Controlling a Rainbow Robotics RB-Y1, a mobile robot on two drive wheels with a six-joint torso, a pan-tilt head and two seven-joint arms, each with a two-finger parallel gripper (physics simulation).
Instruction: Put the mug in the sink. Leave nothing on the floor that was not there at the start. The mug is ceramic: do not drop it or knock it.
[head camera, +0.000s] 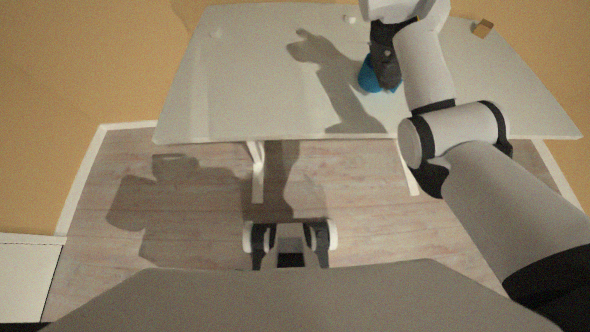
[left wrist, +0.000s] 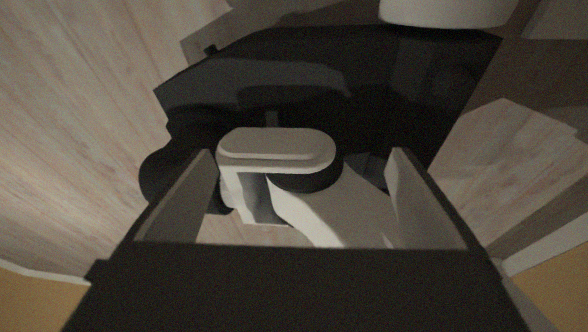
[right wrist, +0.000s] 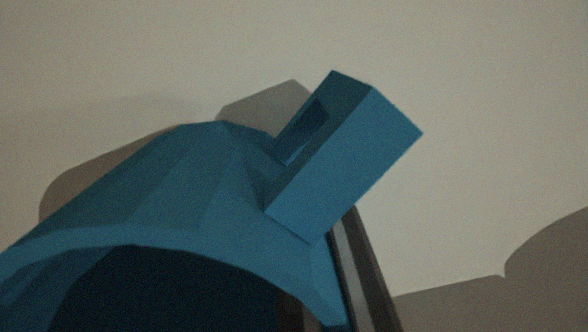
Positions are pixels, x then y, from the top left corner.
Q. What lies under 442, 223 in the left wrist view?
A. The left gripper.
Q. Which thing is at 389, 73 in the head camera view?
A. The right gripper.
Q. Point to the right gripper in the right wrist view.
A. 316, 224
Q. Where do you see a blue mug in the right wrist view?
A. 206, 220
